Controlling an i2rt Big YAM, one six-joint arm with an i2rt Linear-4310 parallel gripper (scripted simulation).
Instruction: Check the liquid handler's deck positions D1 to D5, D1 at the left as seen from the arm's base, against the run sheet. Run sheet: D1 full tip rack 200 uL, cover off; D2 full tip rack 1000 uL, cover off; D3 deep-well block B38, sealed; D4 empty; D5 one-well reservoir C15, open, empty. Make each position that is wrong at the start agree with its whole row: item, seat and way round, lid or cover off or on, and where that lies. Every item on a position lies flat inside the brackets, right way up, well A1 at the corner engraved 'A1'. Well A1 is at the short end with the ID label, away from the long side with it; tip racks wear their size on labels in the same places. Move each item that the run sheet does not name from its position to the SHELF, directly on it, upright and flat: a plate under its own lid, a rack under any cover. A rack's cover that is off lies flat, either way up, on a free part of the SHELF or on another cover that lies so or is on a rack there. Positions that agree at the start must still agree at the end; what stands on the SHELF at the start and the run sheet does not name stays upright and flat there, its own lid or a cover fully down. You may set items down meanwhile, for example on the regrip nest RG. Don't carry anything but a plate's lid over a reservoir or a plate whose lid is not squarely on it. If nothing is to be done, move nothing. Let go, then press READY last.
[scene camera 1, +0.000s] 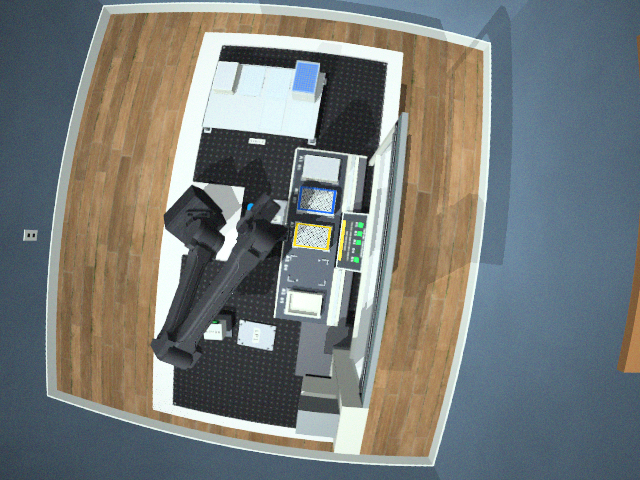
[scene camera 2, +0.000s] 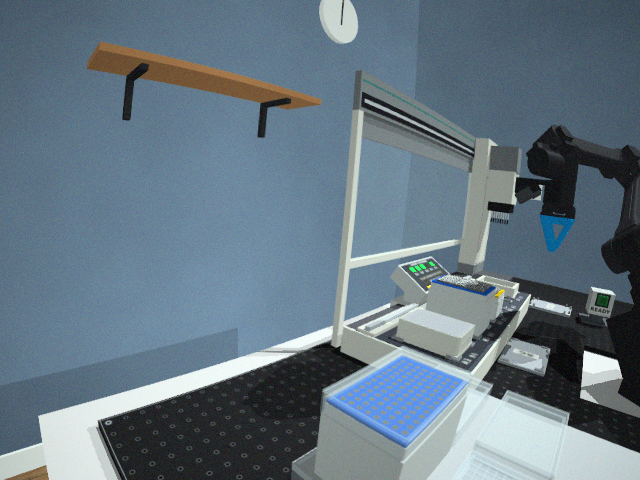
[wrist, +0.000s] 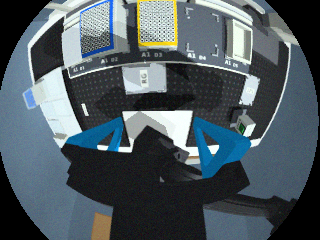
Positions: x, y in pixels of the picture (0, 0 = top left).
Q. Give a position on a yellow-rimmed tip rack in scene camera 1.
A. At 311, 236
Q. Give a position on a clear cover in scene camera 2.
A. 396, 403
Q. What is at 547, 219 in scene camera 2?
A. My gripper.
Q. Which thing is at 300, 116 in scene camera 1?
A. A clear cover.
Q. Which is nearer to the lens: the blue-rimmed tip rack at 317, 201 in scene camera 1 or the clear cover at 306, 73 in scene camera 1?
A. The blue-rimmed tip rack.
